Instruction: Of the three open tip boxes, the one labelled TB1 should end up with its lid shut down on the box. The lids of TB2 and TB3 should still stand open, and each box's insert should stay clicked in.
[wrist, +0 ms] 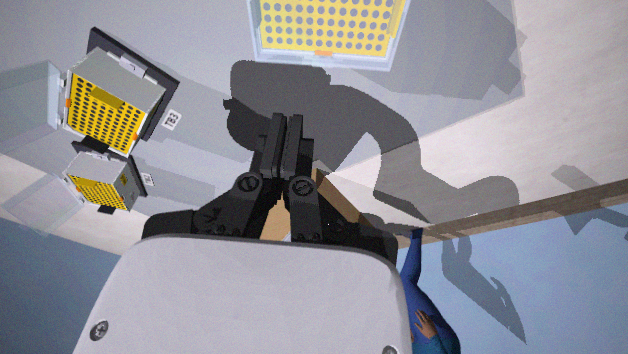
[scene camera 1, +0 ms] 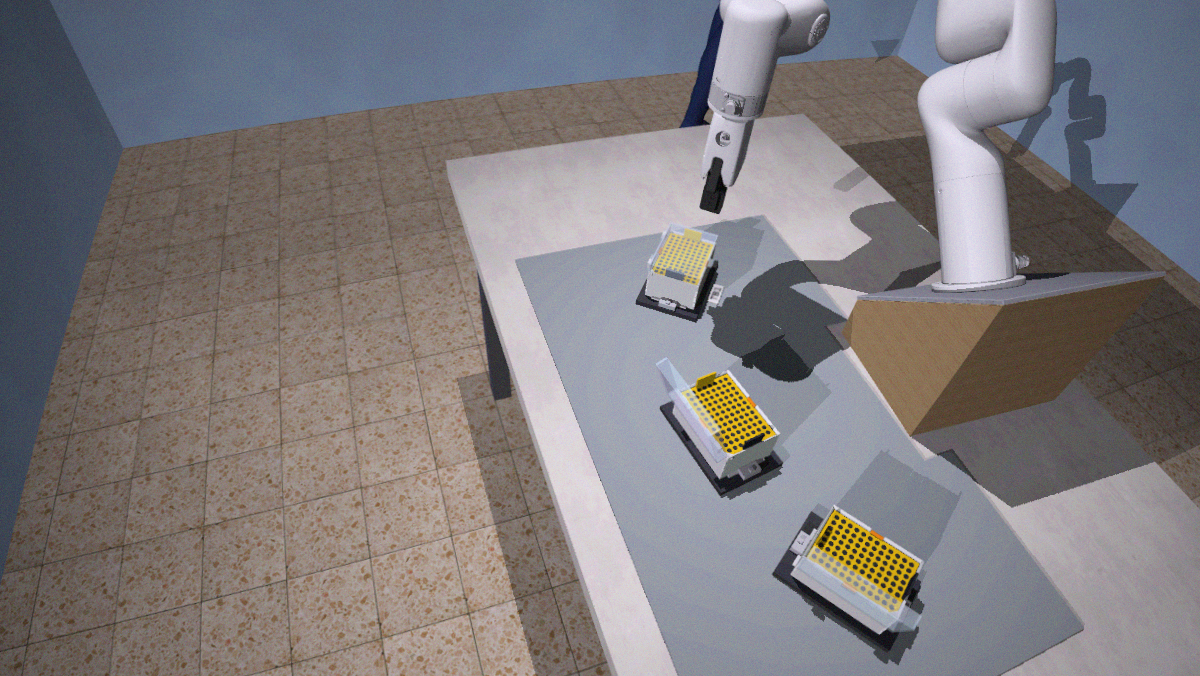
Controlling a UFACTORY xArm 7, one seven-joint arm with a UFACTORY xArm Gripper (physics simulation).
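Where they show: gripper, between the fingertips: (wrist: 289, 132) (scene camera 1: 710, 208); arm's base, origin of its link: (scene camera 1: 977, 287).
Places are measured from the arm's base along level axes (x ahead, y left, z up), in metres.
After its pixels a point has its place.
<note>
The far box (scene camera 1: 671, 292) @(z -0.140, x 0.358, y -0.245 m) has its clear lid (scene camera 1: 707, 236) @(z -0.094, x 0.268, y -0.310 m) (wrist: 350, 62) @(z -0.094, x 0.276, y -0.285 m) down flat over its yellow insert (scene camera 1: 684, 256) @(z -0.115, x 0.316, y -0.295 m) (wrist: 325, 22) @(z -0.114, x 0.310, y -0.282 m); its label is unreadable, and a tiny gap could not be seen. The middle box (scene camera 1: 726, 415) @(z -0.114, x 0.399, y 0.018 m) (wrist: 105, 107) @(z -0.114, x 0.402, y -0.010 m), labelled TB3 in the wrist view, has its lid (scene camera 1: 665, 374) @(z -0.030, x 0.488, y -0.012 m) (wrist: 53, 95) @(z -0.105, x 0.449, y 0.011 m) standing open. The nearest box (scene camera 1: 864, 560) (wrist: 100, 172) @(z -0.129, x 0.361, y 0.199 m) also has its lid (scene camera 1: 903, 619) @(z -0.029, x 0.387, y 0.341 m) (wrist: 47, 200) @(z -0.076, x 0.402, y 0.289 m) open; its label is too small to read. Both their yellow inserts sit level. My gripper (scene camera 1: 711, 206) @(z 0.007, x 0.308, y -0.260 m) (wrist: 289, 132) @(z 0.007, x 0.308, y -0.260 m) is shut and empty, above and behind the far box, apart from it.
The boxes stand on dark bases on a grey mat (scene camera 1: 604, 403) @(z -0.171, x 0.530, y -0.089 m) on the pale table (scene camera 1: 537, 193) @(z -0.174, x 0.479, y -0.616 m). The arm's wooden pedestal (scene camera 1: 965, 361) @(z -0.004, x 0.118, y 0.105 m) stands at the right. A person in blue (scene camera 1: 703, 79) (wrist: 430, 310) is beyond the table.
</note>
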